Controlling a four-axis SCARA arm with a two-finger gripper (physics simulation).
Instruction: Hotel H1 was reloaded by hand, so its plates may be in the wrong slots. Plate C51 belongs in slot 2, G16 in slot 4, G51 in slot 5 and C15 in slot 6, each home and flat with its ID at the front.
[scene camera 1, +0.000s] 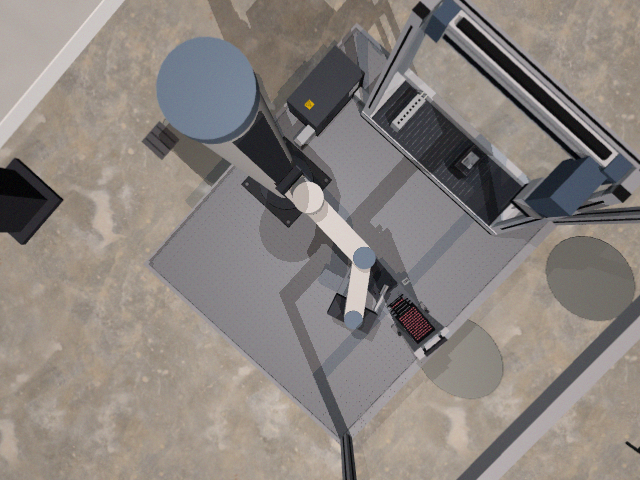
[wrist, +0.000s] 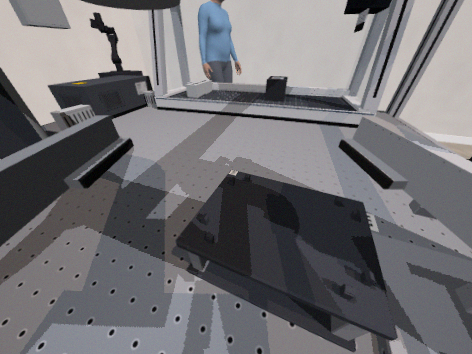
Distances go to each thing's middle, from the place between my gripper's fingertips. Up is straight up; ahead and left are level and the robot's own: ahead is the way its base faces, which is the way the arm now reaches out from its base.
Now: hand 40 mm short of the dark flat stand (wrist: 294, 240), 10 mm to the right of it and 90 mm above it. Also, from my hand: dark box (scene camera 1: 328, 85) 670 mm behind, 460 mm to the left, 90 mm below.
